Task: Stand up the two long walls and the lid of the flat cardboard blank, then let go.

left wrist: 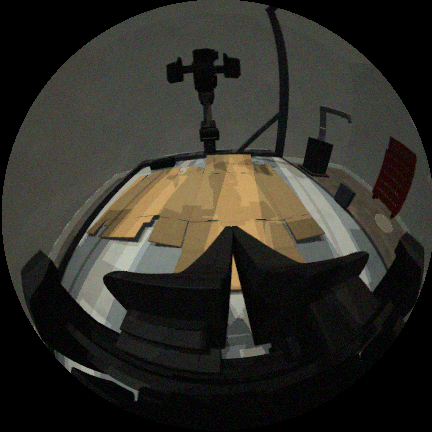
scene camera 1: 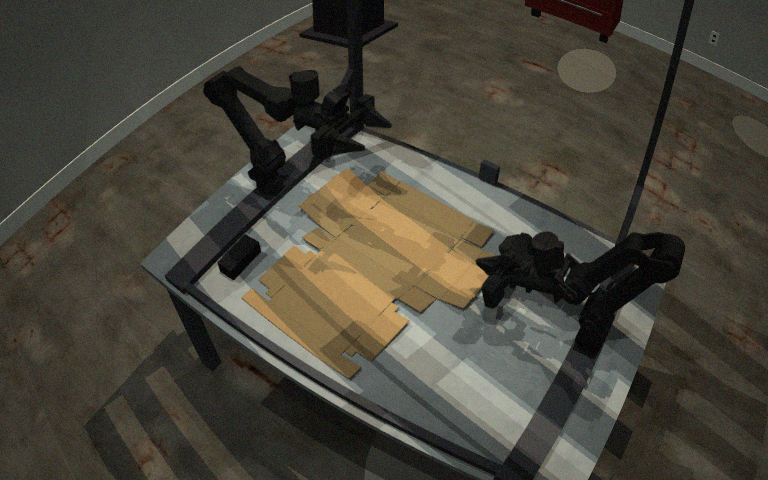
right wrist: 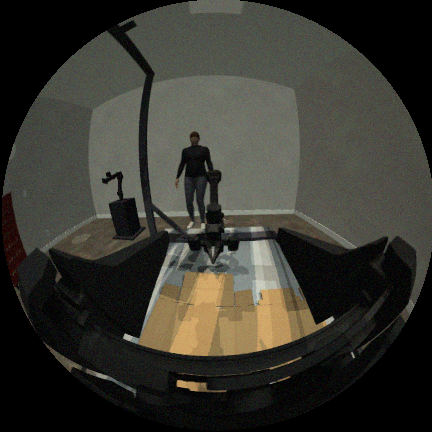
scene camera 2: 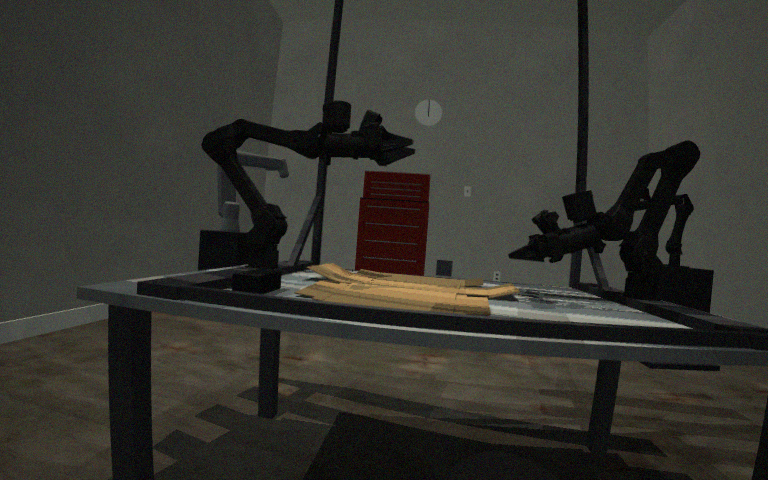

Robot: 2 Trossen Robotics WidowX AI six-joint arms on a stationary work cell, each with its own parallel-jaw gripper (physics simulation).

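Seen in the pictures: left gripper, fingertip midpoint: point(left wrist: 230, 231) point(scene camera 1: 476, 261) point(right wrist: 212, 262) point(scene camera 2: 508, 256); right gripper, fingertip midpoint: point(left wrist: 201, 54) point(scene camera 1: 378, 136) point(right wrist: 224, 234) point(scene camera 2: 414, 146); left arm's base, link origin: point(scene camera 1: 588, 344) point(scene camera 2: 640, 298); right arm's base, link origin: point(left wrist: 209, 151) point(scene camera 1: 268, 189) point(scene camera 2: 261, 267).
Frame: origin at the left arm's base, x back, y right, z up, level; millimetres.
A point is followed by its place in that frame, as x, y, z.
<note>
The cardboard blank point(scene camera 1: 362, 254) @(-586, -38, -16) point(scene camera 2: 396, 291) @(-568, -139, -6) point(left wrist: 240, 200) @(-492, 62, -17) point(right wrist: 200, 330) @(-515, 50, -17) lies spread on the table, its broad panels and flaps nearly flat. In scene camera 2 its left end tilts up slightly. I cannot tell for sure which panels are the long walls and which the lid. My left gripper point(scene camera 1: 481, 262) @(-325, 12, 76) point(scene camera 2: 512, 255) @(-325, 12, 76) point(left wrist: 230, 231) @(-325, 12, 76) point(right wrist: 212, 262) @(-325, 12, 76) is shut and empty, pointing down toward the blank's right end in scene camera 1, above it. My right gripper point(scene camera 1: 376, 136) @(-563, -3, 313) point(scene camera 2: 414, 146) @(-563, -3, 313) point(left wrist: 201, 54) @(-563, -3, 313) is open and empty, high above the blank's far left end.
A black block point(scene camera 1: 239, 257) @(-806, -231, 16) point(scene camera 2: 256, 281) @(-799, -276, 6) point(left wrist: 163, 163) @(-796, -205, 0) sits left of the blank. A dark rail point(scene camera 1: 351, 399) @(-378, -378, 0) runs along the table's near edge. A dark upright post point(scene camera 1: 355, 56) @(-875, 347, 261) point(scene camera 2: 334, 62) @(-875, 348, 686) stands behind my right arm. A person point(right wrist: 195, 160) stands beyond my left arm.
</note>
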